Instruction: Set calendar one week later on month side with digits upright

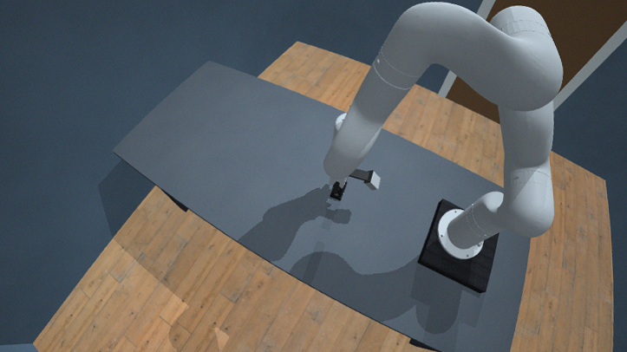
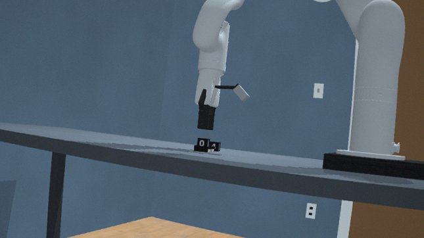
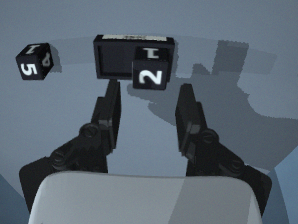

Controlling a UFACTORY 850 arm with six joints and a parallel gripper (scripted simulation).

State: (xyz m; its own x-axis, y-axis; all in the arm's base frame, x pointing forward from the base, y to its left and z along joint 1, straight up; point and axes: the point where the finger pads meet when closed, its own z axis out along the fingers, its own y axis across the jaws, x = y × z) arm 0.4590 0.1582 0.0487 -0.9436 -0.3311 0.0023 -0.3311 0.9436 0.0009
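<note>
My hand is 6 cm above the calendar cube. The rest, counted from my hand: black tray 8 cm below, 2 cm to the right, 1 cm ahead.
</note>
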